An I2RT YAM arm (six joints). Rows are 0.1 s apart.
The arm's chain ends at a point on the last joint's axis. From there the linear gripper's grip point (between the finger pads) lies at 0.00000 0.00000 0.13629 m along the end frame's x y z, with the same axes.
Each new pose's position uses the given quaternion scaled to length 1; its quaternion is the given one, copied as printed.
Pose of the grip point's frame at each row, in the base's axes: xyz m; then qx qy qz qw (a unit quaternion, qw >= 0):
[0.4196, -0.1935, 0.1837, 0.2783, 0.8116, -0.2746, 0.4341]
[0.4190, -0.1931, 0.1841, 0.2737, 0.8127, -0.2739, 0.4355]
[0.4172, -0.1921, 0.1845, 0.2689, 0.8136, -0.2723, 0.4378]
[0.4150, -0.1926, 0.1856, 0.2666, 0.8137, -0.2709, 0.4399]
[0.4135, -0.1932, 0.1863, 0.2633, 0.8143, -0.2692, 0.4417]
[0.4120, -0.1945, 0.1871, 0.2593, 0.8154, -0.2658, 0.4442]
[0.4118, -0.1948, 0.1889, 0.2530, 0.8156, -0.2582, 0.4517]
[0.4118, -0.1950, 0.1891, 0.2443, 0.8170, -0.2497, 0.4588]
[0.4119, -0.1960, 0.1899, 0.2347, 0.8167, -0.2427, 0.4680]
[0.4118, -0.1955, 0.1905, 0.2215, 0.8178, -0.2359, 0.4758]
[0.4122, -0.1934, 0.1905, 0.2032, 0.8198, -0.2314, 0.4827]
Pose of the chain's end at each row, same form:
[0.3444, -0.0998, 0.2481, 0.2783, 0.8116, -0.2746, 0.4341]
[0.3430, -0.0999, 0.2482, 0.2737, 0.8127, -0.2739, 0.4355]
[0.3401, -0.0996, 0.2483, 0.2689, 0.8136, -0.2723, 0.4378]
[0.3371, -0.1006, 0.2491, 0.2666, 0.8137, -0.2709, 0.4399]
[0.3348, -0.1017, 0.2497, 0.2633, 0.8143, -0.2692, 0.4417]
[0.3321, -0.1040, 0.2504, 0.2593, 0.8154, -0.2658, 0.4442]
[0.3292, -0.1062, 0.2514, 0.2530, 0.8156, -0.2582, 0.4517]
[0.3263, -0.1088, 0.2510, 0.2443, 0.8170, -0.2497, 0.4588]
[0.3232, -0.1120, 0.2504, 0.2347, 0.8167, -0.2427, 0.4680]
[0.3200, -0.1142, 0.2499, 0.2215, 0.8178, -0.2359, 0.4758]
[0.3171, -0.1149, 0.2487, 0.2032, 0.8198, -0.2314, 0.4827]

